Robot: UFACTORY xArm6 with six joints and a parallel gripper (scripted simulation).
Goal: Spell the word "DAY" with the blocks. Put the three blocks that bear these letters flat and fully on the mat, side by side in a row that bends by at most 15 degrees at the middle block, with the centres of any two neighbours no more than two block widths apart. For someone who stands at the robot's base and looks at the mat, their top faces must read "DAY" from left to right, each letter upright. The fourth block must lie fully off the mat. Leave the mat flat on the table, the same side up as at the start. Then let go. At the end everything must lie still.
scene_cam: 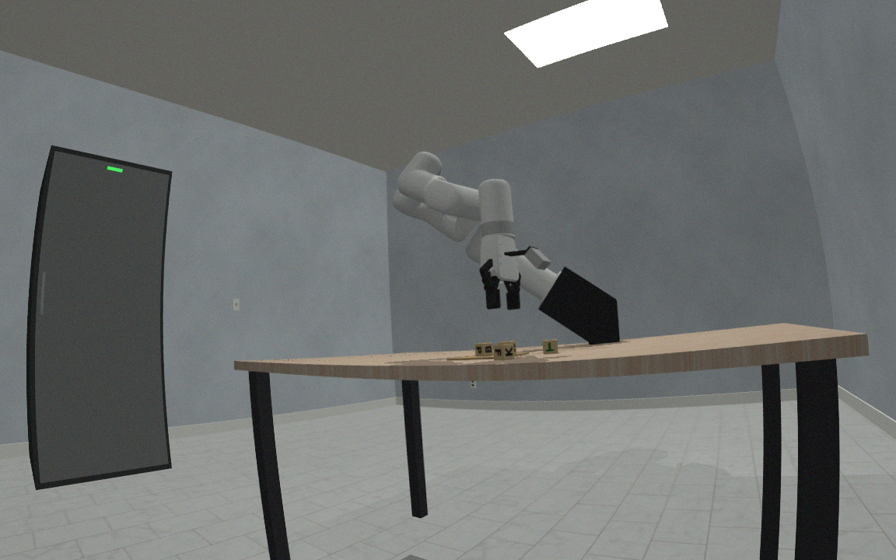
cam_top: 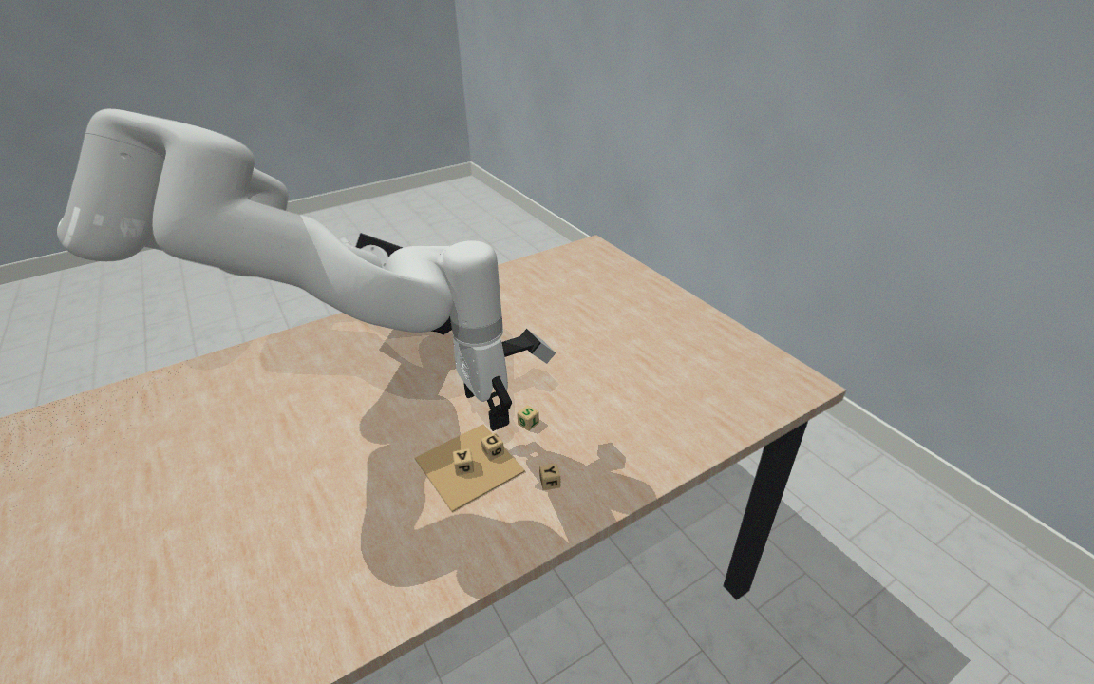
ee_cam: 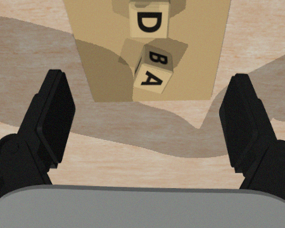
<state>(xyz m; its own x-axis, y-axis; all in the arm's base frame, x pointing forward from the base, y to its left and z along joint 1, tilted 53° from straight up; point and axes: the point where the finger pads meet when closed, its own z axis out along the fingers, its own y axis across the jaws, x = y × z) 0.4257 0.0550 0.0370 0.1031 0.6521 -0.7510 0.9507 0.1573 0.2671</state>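
The mat lies 11 cm below my hand and 5 cm to the right of it. The rest, counted from my hand: D block 10 cm below.
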